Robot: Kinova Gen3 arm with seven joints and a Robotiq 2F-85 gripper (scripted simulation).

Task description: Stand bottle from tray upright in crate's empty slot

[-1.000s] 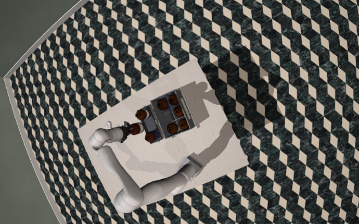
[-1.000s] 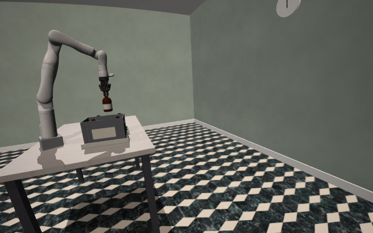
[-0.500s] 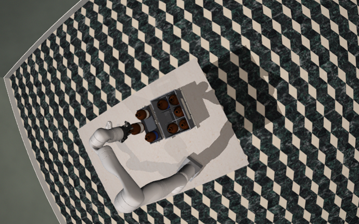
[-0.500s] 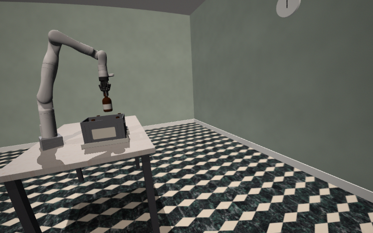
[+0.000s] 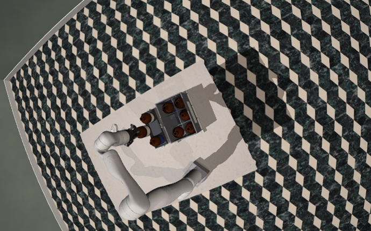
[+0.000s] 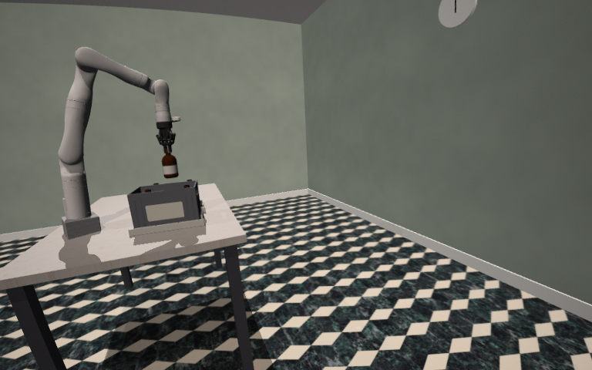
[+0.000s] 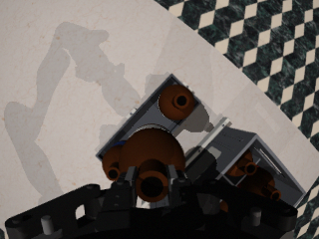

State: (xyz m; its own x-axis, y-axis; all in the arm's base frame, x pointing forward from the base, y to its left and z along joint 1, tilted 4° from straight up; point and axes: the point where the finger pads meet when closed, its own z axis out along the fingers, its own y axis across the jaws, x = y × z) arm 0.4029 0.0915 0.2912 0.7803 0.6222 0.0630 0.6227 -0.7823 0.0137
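Now: hand 7 cm above the brown bottle. Round my hand: grey tray: 32 cm below, 2 cm to the left; grey crate: 25 cm below, 21 cm to the right, 2 cm behind.
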